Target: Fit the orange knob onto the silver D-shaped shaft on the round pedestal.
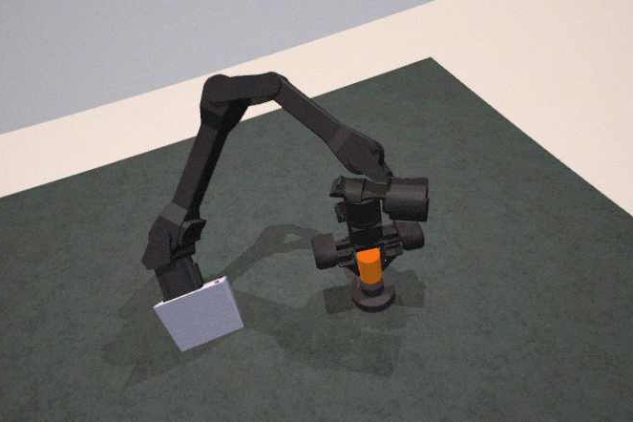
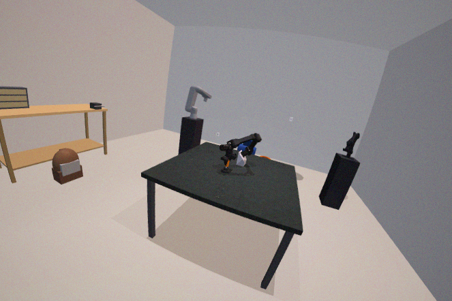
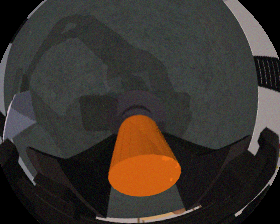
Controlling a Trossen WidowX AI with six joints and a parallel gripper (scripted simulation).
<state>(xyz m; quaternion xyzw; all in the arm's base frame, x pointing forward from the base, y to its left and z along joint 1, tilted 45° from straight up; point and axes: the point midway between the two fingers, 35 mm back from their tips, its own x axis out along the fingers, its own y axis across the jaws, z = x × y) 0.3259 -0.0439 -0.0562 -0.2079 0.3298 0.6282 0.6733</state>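
My gripper tip is now 30 mm below the orange knob. Round my gripper tip: dark round pedestal (40 mm below).
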